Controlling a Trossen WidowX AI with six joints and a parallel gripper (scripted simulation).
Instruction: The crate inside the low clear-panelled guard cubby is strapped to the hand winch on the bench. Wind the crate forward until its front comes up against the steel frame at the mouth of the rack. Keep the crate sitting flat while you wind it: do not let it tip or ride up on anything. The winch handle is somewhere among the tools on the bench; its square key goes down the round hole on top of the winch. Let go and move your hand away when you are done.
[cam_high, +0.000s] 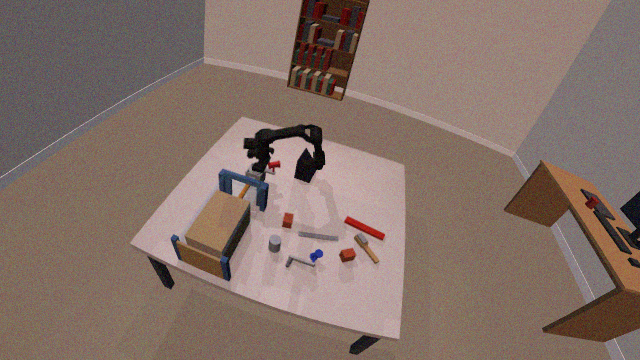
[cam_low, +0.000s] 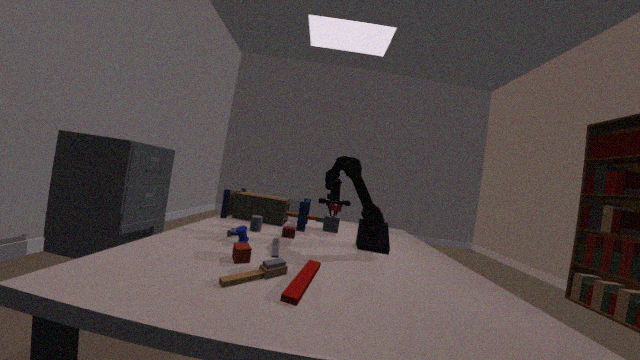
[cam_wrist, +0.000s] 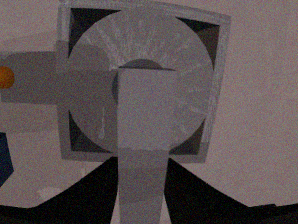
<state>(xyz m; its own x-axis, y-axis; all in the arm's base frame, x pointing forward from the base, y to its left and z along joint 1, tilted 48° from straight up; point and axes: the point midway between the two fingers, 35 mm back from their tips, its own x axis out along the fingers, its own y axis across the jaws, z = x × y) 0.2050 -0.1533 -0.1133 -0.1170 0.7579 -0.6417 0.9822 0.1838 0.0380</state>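
Right now the winch handle is 20 mm to the left of my gripper tip and 20 mm above it. The rest, counted from my gripper tip: blue frame 170 mm ahead, 20 mm to the right, 10 mm above; then red knob 10 mm behind, 60 mm to the left, 50 mm above; then grey winch 10 mm behind, 50 mm to the right, 60 mm below.
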